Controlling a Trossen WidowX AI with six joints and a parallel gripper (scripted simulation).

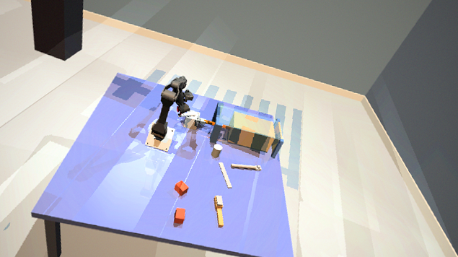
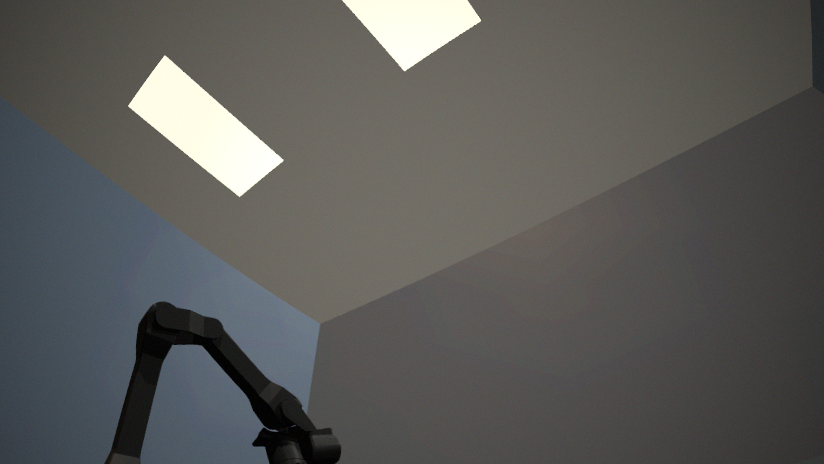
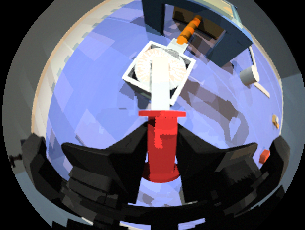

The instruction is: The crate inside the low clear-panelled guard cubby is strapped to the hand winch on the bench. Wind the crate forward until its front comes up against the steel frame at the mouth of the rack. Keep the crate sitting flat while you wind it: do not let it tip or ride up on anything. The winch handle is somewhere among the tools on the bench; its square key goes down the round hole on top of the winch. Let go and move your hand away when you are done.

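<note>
Right now the red piece is 1 cm behind my gripper tip and 1 cm to the right of it. The rest, counted from my gripper tip: blue steel frame: 23 cm ahead, 8 cm to the left, 3 cm below; then grey winch: 5 cm ahead, 4 cm to the left, 10 cm below; then winch handle: 2 cm ahead, 1 cm to the left, 3 cm below.
</note>
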